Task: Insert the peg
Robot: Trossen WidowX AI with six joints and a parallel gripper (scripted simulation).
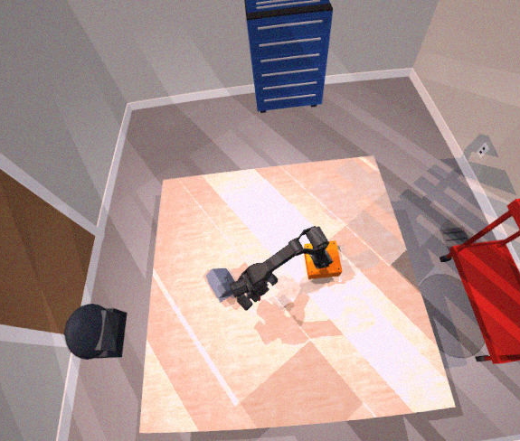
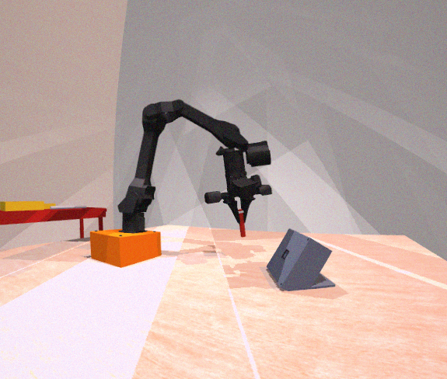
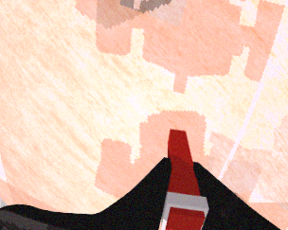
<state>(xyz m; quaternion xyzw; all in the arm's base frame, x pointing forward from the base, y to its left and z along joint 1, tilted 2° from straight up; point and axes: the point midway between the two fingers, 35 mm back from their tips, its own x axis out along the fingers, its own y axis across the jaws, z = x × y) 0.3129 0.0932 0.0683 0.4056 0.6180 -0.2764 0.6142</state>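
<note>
Now: gripper tip 160 mm short of the grey sloped panel, 120 mm to the left of it and 60 mm above it. The rest, counted from my gripper tip: red square-sided peg: 20 mm above.
</note>
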